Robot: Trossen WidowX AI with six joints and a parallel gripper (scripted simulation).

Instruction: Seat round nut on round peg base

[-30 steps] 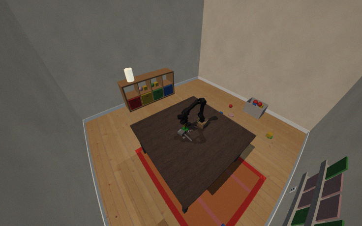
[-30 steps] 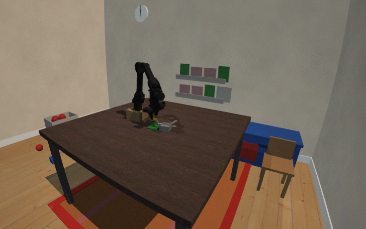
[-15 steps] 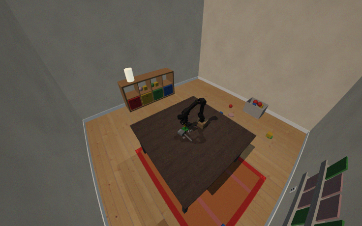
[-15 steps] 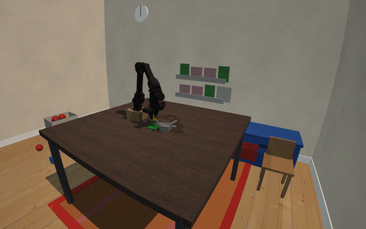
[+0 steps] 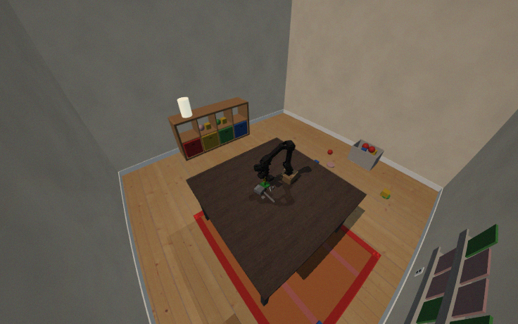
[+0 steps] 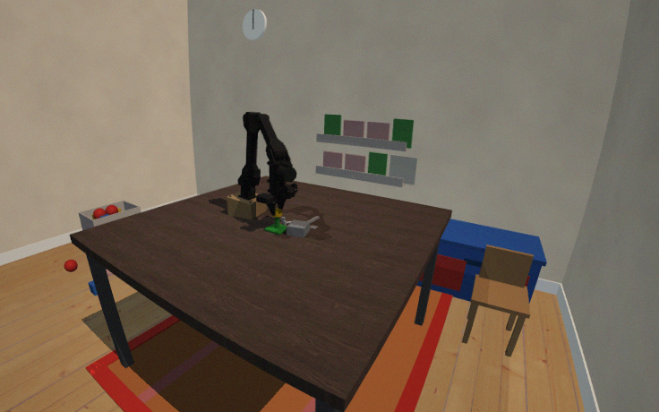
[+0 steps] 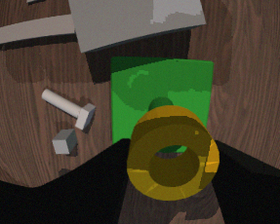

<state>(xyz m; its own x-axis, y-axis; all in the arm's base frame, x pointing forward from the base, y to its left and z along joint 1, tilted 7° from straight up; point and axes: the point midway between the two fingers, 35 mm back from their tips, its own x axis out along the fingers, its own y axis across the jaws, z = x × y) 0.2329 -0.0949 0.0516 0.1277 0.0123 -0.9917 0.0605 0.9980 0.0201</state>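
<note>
My hand is 10 cm above the grey bolt-like piece and 7 cm to the right of it. Round my hand: grey square tile: 12 cm ahead, 10 cm to the left, 10 cm below; small grey cube: 9 cm to the left, 9 cm below, 3 cm behind; grey block: 9 cm below, 9 cm ahead, 2 cm to the left.
</note>
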